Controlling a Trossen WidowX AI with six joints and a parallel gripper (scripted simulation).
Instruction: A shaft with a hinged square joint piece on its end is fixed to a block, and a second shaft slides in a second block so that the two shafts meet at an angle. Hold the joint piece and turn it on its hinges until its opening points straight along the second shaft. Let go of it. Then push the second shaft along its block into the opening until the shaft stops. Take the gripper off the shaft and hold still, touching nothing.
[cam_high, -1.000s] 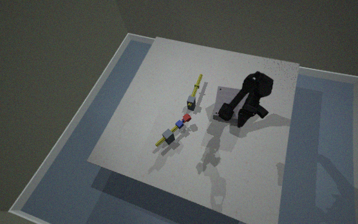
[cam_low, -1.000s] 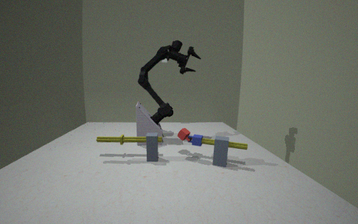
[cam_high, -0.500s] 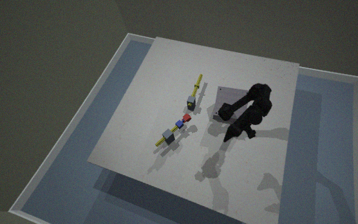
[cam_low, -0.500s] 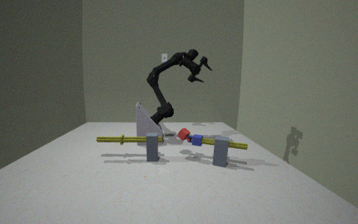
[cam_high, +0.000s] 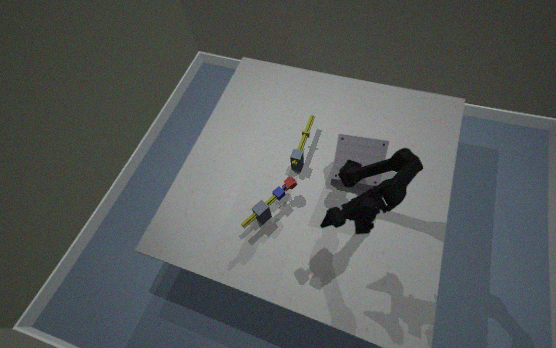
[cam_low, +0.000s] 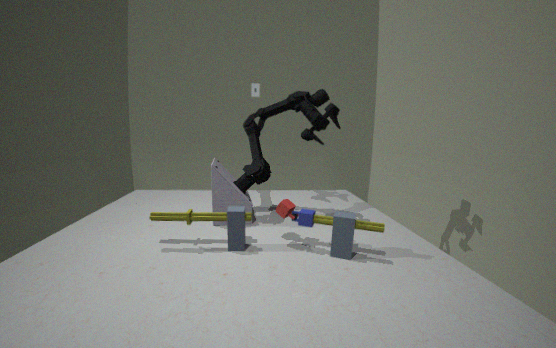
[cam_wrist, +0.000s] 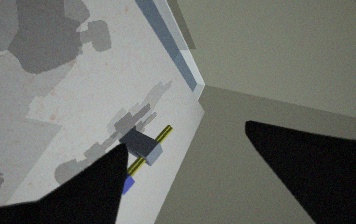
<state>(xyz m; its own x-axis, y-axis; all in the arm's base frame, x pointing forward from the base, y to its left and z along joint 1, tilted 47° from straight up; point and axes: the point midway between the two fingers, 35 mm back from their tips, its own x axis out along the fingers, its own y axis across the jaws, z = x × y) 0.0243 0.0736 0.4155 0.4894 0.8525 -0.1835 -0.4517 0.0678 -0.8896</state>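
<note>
The red joint piece lies 230 mm ahead of my gripper tip, 220 mm below it and 200 mm to the right of it.
</note>
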